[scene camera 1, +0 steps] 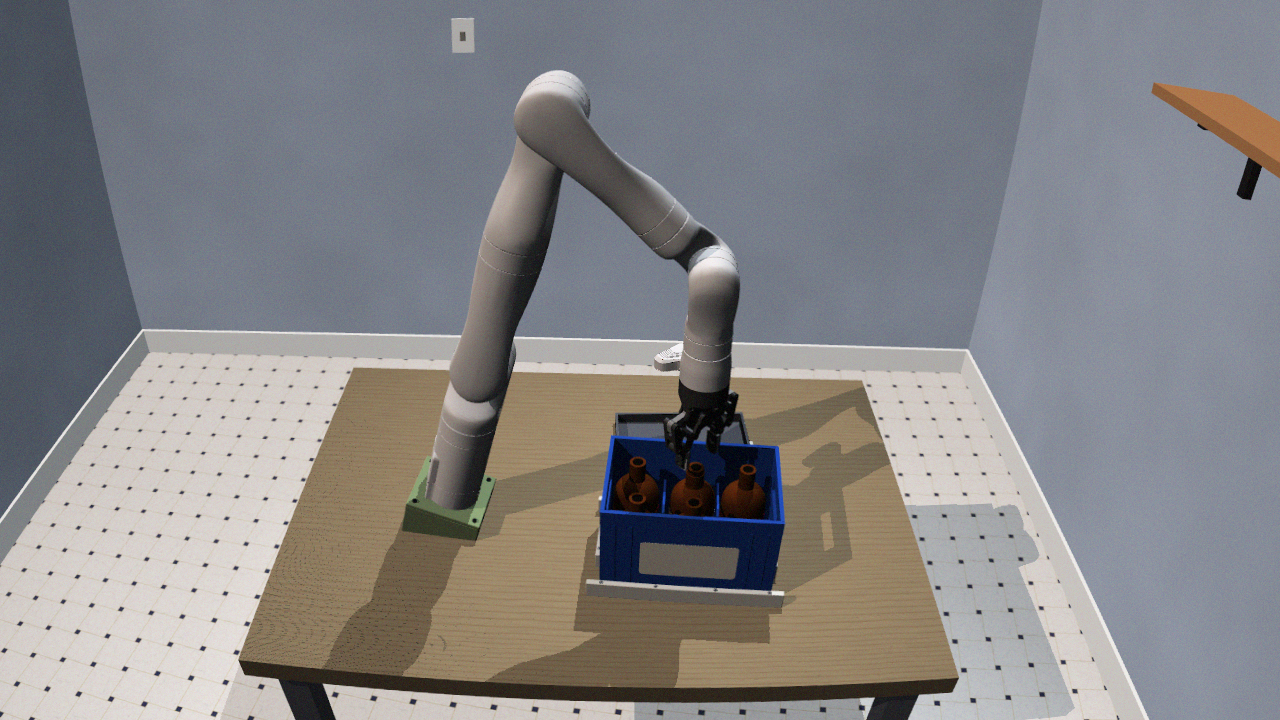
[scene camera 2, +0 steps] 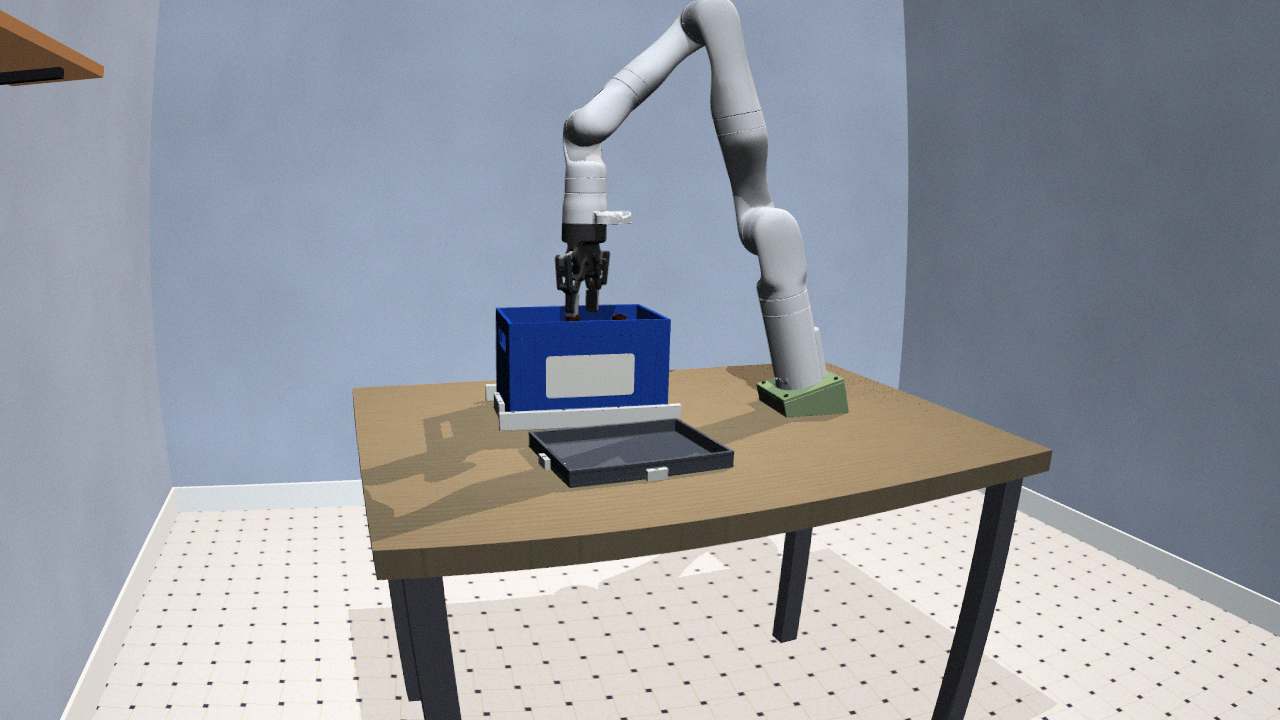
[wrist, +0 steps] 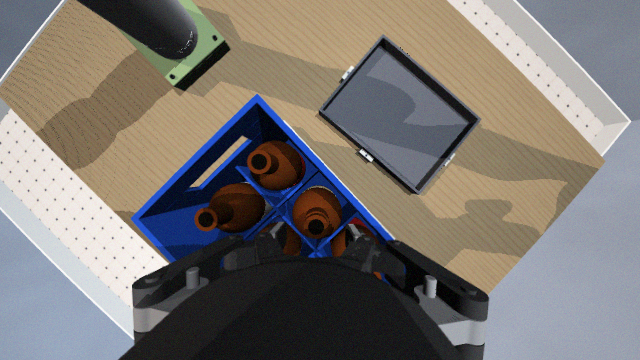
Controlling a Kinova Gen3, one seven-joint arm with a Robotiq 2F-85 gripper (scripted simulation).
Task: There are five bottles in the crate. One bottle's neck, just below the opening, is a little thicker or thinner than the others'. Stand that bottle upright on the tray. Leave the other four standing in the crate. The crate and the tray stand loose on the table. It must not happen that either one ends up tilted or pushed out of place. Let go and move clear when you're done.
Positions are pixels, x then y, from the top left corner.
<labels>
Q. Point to a blue crate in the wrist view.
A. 167, 219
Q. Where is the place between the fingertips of my gripper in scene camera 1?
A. At 697, 459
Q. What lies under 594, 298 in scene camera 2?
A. My gripper.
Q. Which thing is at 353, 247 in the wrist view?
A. My gripper.
</labels>
